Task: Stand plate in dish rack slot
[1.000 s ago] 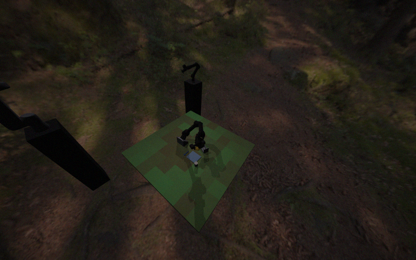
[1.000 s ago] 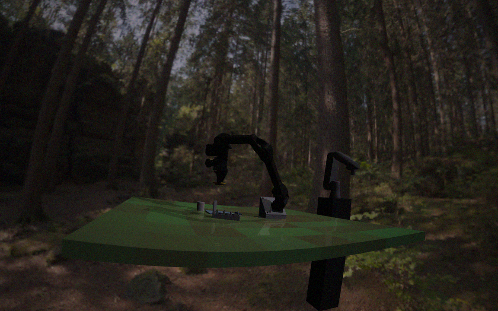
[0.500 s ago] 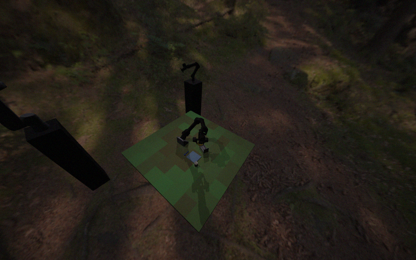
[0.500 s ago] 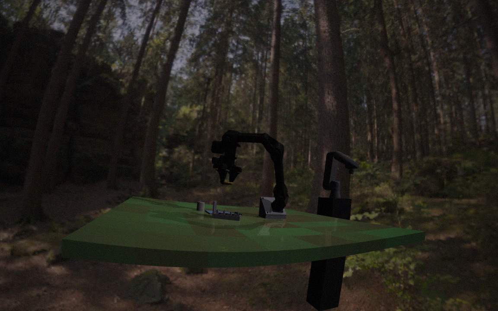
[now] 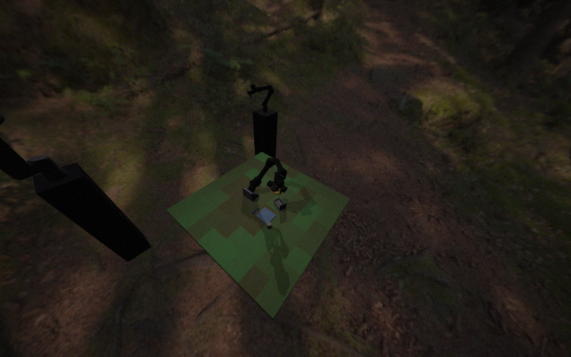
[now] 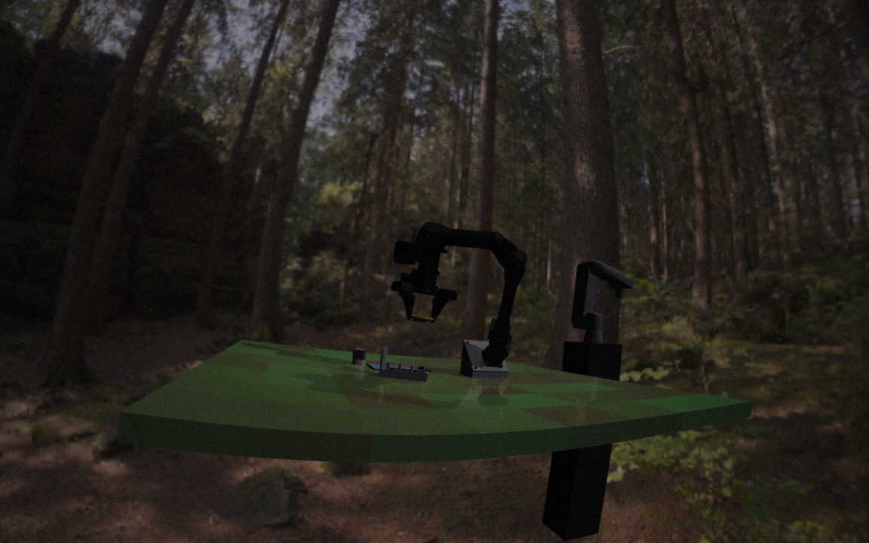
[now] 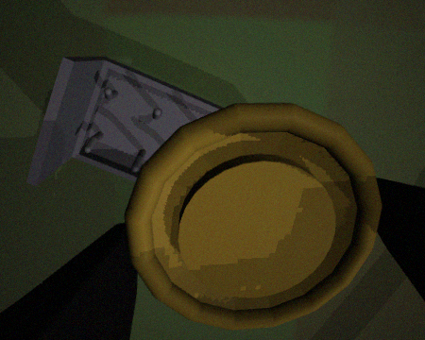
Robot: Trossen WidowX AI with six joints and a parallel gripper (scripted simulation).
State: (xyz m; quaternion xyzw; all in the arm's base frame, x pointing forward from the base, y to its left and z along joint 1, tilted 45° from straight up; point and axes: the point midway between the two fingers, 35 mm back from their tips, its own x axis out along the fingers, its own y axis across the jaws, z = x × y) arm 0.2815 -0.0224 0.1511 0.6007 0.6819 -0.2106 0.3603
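Now: the dish rack 4 cm ahead of my gripper tip, 2 cm to the left of it and 14 cm below it. Also, from my gripper tip: blue mat 3 cm ahead, 17 cm to the right, 16 cm below; then yellow plate 1 cm above; then small cup 14 cm ahead, 24 cm to the right, 14 cm below.
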